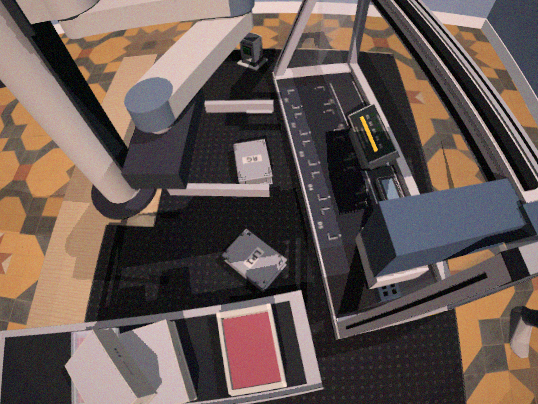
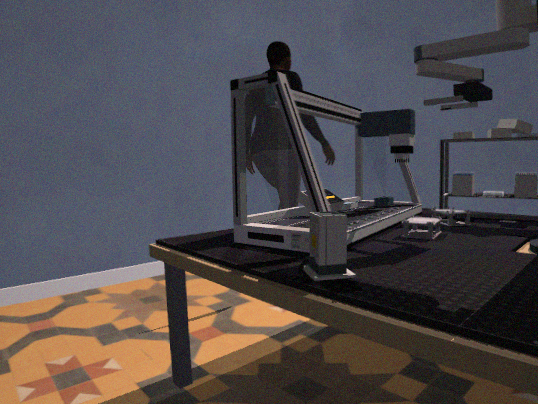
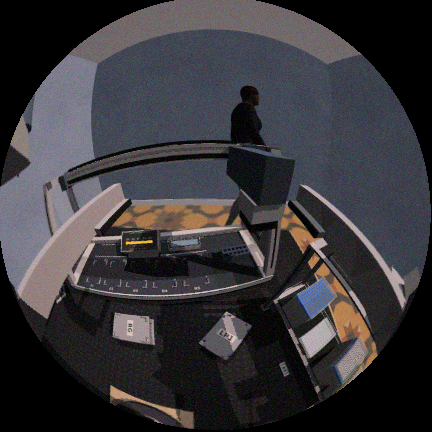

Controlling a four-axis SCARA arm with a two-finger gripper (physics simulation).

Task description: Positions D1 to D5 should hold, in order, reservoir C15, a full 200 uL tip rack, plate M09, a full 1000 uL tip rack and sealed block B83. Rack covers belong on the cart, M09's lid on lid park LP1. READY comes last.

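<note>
My gripper is open and empty, high above the RG stand, fingers wide apart. Corner brackets mark the bare positions D1 to D5 along the near side of the deck. A tray with a red inside sits on the cart top; its label is unreadable. Pale blocks stand left of it, one tilted across another. On the lower shelf are a blue-topped rack, a white plate and a blue-edged rack. Lid park LP1 holds no lid.
The deck machine's blue head hangs over one end. A panel with a yellow bar stands behind the deck. A small box device stands on the table. A person is behind the machine.
</note>
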